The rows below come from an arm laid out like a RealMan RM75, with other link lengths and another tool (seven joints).
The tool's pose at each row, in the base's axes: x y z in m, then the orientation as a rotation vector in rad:
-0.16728, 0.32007, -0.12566, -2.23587, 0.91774, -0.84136
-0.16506, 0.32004, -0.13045, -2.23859, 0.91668, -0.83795
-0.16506, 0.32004, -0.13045, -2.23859, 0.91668, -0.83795
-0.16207, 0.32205, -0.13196, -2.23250, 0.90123, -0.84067
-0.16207, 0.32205, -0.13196, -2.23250, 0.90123, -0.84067
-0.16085, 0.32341, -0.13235, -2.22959, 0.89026, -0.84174
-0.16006, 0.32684, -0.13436, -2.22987, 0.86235, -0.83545
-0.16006, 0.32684, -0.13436, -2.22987, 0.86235, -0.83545
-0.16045, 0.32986, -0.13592, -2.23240, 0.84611, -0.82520
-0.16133, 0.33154, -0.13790, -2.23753, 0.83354, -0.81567
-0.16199, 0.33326, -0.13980, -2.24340, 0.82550, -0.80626
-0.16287, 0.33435, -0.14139, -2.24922, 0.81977, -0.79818
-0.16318, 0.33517, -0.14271, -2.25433, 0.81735, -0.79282
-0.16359, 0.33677, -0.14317, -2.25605, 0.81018, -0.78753
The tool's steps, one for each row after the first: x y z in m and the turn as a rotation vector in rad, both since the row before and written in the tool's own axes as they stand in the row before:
-0.00030, 0.00248, 0.00465, -0.00181, -0.00276, -0.00086
0.00000, 0.00000, 0.00000, 0.00000, 0.00000, 0.00000
-0.00031, -0.00134, 0.00366, 0.01246, -0.00297, -0.00618
0.00000, 0.00000, 0.00000, 0.00000, 0.00000, 0.00000
-0.00045, -0.00101, 0.00150, 0.00765, -0.00271, -0.00484
-0.00277, -0.00095, 0.00280, 0.01282, -0.01335, -0.01333
0.00000, 0.00000, 0.00000, 0.00000, 0.00000, 0.00000
-0.00297, -0.00060, 0.00159, 0.00528, -0.01252, -0.00691
-0.00241, 0.00068, 0.00112, 0.00135, -0.01085, -0.00636
-0.00227, 0.00051, 0.00127, -0.00140, -0.00933, -0.00425
-0.00184, 0.00075, 0.00074, -0.00243, -0.00763, -0.00336
-0.00120, 0.00052, 0.00089, -0.00331, -0.00463, -0.00202
-0.00154, -0.00054, 0.00054, 0.00167, -0.00603, -0.00321

